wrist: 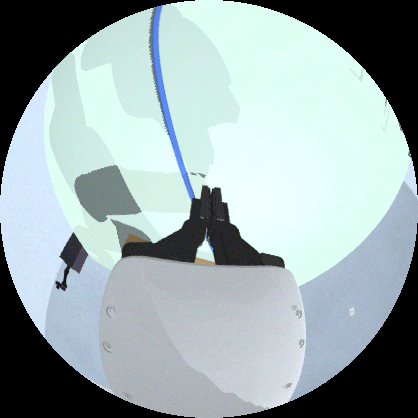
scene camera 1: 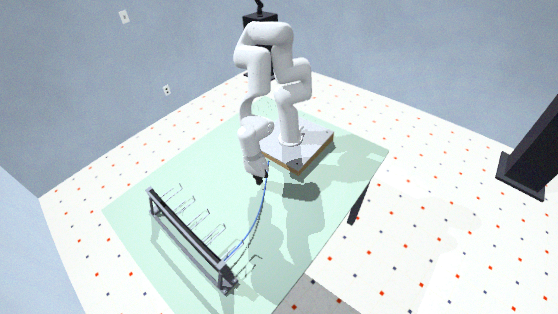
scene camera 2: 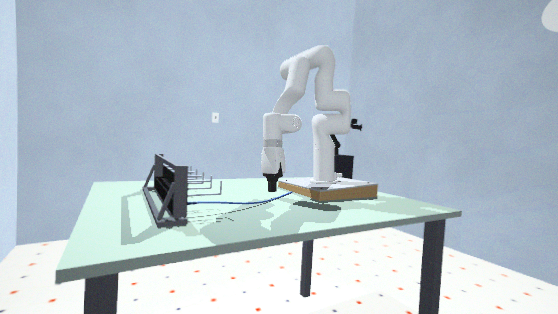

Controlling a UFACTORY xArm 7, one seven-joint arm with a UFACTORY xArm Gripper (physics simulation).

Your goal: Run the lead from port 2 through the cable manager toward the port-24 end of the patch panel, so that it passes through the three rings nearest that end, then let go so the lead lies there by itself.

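Observation:
The blue lead (scene camera 1: 262, 210) (scene camera 2: 240, 202) (wrist: 162, 90) runs from the near end of the dark patch panel (scene camera 1: 187, 230) (scene camera 2: 180, 192) in a curve to the robot's base. The cable manager's thin wire rings (scene camera 2: 221, 188) stick out from the panel toward the robot. The lead lies well away from the three rings at the panel's far end; whether it crosses a near-end ring is unclear. My gripper (scene camera 1: 258, 181) (scene camera 2: 271, 190) (wrist: 208, 198) is shut and empty, above the table close beside the lead. In the wrist view the lead passes behind the fingers, which hide part of it.
The robot's base plate (scene camera 1: 320, 141) (scene camera 2: 350, 191) stands on the green table (scene camera 1: 130, 210) (scene camera 2: 100, 250), behind the gripper. The panel stands upright across the table on its frame. A black stand (scene camera 1: 530, 165) is on the floor at the right in scene camera 1.

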